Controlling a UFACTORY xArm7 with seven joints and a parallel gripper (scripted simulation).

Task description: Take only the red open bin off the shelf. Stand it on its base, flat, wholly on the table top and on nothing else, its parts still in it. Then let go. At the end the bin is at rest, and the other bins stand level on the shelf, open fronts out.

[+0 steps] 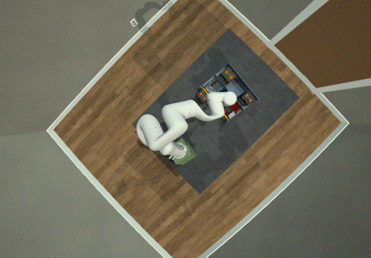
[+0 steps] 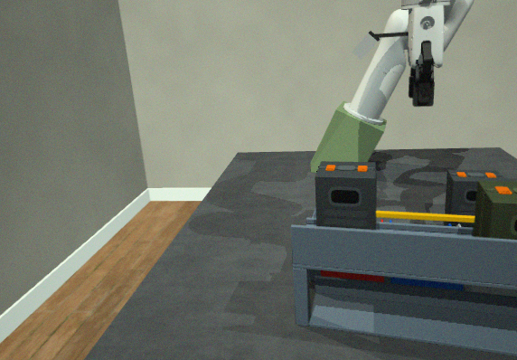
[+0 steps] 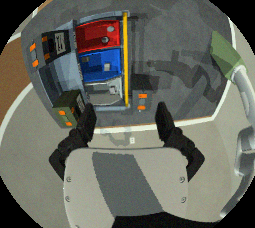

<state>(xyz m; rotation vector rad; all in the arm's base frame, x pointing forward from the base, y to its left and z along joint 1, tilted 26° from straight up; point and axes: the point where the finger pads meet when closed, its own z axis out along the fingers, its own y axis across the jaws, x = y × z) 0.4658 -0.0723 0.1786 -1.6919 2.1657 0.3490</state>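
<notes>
Right now my hand is 240 mm above the yellow bar. From my hand the other things lie so: olive box: 220 mm ahead, 150 mm below, 70 mm to the left; blue bin: 250 mm below, 100 mm ahead, 20 mm to the right; red open bin: 250 mm below, 130 mm to the right, 80 mm ahead.
</notes>
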